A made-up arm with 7 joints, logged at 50 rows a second.
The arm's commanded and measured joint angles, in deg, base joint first. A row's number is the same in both.
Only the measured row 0 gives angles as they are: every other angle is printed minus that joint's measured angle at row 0.
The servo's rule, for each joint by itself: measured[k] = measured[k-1] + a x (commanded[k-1-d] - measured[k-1]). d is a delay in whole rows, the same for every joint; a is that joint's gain. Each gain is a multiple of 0.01, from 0.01 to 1. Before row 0 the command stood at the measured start. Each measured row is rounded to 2 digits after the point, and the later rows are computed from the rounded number. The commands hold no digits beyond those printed.
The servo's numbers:
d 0
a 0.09 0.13 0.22 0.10 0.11 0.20 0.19
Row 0, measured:
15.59 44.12 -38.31 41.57 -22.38 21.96 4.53
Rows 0 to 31, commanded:
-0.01 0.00 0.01 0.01 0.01 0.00 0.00
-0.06 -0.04 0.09 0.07 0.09 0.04 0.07
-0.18 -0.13 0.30 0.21 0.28 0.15 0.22
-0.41 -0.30 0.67 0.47 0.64 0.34 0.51
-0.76 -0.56 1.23 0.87 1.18 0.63 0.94
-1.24 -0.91 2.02 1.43 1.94 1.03 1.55
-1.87 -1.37 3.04 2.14 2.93 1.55 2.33
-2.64 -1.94 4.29 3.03 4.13 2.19 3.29
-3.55 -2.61 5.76 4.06 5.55 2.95 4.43
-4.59 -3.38 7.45 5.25 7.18 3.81 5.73
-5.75 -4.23 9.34 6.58 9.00 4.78 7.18
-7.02 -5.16 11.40 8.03 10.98 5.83 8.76
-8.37 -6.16 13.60 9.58 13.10 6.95 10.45
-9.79 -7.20 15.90 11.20 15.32 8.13 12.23
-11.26 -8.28 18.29 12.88 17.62 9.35 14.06
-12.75 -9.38 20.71 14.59 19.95 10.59 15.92
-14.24 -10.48 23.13 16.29 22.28 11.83 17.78
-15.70 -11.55 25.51 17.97 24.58 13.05 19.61
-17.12 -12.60 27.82 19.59 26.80 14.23 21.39
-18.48 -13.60 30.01 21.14 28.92 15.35 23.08
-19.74 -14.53 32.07 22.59 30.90 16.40 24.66
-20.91 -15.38 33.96 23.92 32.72 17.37 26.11
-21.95 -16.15 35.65 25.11 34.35 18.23 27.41
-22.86 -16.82 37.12 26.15 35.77 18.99 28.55
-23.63 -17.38 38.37 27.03 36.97 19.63 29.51
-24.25 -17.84 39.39 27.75 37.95 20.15 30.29
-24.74 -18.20 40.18 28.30 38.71 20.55 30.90
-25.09 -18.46 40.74 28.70 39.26 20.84 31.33
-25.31 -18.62 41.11 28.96 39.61 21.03 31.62
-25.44 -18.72 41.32 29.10 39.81 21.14 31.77
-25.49 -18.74 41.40 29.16 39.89 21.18 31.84
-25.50 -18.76 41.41 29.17 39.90 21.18 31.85
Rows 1 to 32, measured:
0.00 0.00 0.00 0.00 0.00 0.00 0.00
-0.01 -0.01 0.02 0.01 0.01 0.01 0.01
-0.03 -0.03 0.08 0.03 0.04 0.04 0.05
-0.06 -0.07 0.21 0.07 0.11 0.10 0.14
-0.12 -0.13 0.43 0.15 0.23 0.21 0.29
-0.22 -0.23 0.78 0.28 0.42 0.37 0.53
-0.37 -0.38 1.28 0.47 0.70 0.61 0.87
-0.57 -0.58 1.94 0.73 1.08 0.93 1.33
-0.84 -0.84 2.78 1.06 1.57 1.33 1.92
-1.18 -1.17 3.81 1.48 2.19 1.83 2.64
-1.59 -1.57 5.03 1.99 2.94 2.42 3.50
-2.08 -2.04 6.43 2.59 3.82 3.10 4.50
-2.65 -2.58 8.01 3.29 4.84 3.87 5.63
-3.29 -3.18 9.75 4.08 5.99 4.72 6.88
-4.01 -3.84 11.63 4.96 7.27 5.65 8.24
-4.80 -4.56 13.63 5.92 8.66 6.64 9.70
-5.65 -5.33 15.72 6.96 10.16 7.68 11.24
-6.55 -6.14 17.87 8.06 11.75 8.75 12.83
-7.50 -6.98 20.06 9.21 13.41 9.85 14.46
-8.49 -7.84 22.25 10.40 15.12 10.95 16.10
-9.50 -8.71 24.41 11.62 16.86 12.04 17.73
-10.53 -9.58 26.51 12.85 18.60 13.11 19.32
-11.56 -10.43 28.52 14.08 20.33 14.13 20.86
-12.58 -11.26 30.41 15.29 22.03 15.10 22.32
-13.57 -12.06 32.16 16.46 23.67 16.01 23.69
-14.53 -12.81 33.75 17.59 25.24 16.84 24.94
-15.45 -13.51 35.16 18.66 26.72 17.58 26.07
-16.32 -14.15 36.39 19.66 28.10 18.23 27.07
-17.13 -14.73 37.43 20.59 29.37 18.79 27.93
-17.88 -15.25 38.29 21.44 30.52 19.26 28.66
-18.56 -15.70 38.97 22.21 31.55 19.64 29.26
-19.18 -16.10 39.51 22.91 32.47 19.95 29.75

